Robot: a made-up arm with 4 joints.
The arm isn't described. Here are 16 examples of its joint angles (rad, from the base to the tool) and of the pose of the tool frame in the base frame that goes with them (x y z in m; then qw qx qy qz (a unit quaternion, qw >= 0)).
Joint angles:
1: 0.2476 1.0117 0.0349 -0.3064
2: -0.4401 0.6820 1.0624 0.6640
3: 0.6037 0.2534 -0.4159 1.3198
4: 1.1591 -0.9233 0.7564 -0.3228
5: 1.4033 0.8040 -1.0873 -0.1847
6: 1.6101 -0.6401 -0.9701 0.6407
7: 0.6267 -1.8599 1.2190 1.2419
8: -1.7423 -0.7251 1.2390 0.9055
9: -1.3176 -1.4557 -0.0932 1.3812
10: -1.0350 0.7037 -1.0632 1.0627
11: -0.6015 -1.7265 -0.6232 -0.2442
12: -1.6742 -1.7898 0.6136 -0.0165
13: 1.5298 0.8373 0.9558 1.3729
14: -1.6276 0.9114 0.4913 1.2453
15: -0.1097 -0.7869 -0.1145 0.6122
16: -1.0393 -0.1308 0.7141 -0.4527
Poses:
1: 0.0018 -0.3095 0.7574 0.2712 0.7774 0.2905 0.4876
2: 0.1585 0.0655 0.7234 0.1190 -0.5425 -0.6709 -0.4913
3: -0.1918 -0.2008 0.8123 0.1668 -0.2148 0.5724 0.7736
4: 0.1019 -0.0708 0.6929 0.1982 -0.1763 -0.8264 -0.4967
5: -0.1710 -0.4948 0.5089 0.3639 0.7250 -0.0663 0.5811
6: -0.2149 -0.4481 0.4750 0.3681 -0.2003 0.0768 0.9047
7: -0.2222 0.0985 0.6909 0.7053 0.2510 -0.6577 0.0835
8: 0.0562 0.1256 0.0879 0.2166 -0.6085 -0.5967 0.4763
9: -0.1748 0.4237 0.3726 0.8160 0.0318 -0.5486 0.1794
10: -0.2147 0.3420 0.4286 0.3888 -0.4075 0.8261 0.0201
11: -0.1583 0.3904 0.5701 0.2241 0.2330 -0.9344 -0.1497
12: -0.1691 0.0396 0.1009 0.3001 -0.0667 -0.5070 0.8053
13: 0.0475 -0.4865 0.3288 0.2694 -0.0162 0.2282 -0.9354
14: -0.0290 0.4465 0.4172 0.1471 0.1040 0.9775 0.1094
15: -0.0858 0.2338 0.7795 0.2102 0.1699 -0.8886 -0.3706
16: 0.2146 0.2023 0.4643 0.3100 0.5002 0.7564 -0.2856
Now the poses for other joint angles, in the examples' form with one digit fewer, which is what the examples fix.
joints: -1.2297 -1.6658 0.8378 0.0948
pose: -0.139 0.133 0.164 0.292 -0.096 -0.629 0.714
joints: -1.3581 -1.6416 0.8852 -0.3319
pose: -0.067 0.058 0.147 0.092 -0.025 -0.580 0.809
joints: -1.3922 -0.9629 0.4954 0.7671
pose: -0.052 0.329 0.167 0.395 -0.237 -0.802 0.381
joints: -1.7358 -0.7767 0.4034 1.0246
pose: -0.047 0.304 0.088 0.403 -0.277 -0.777 0.397
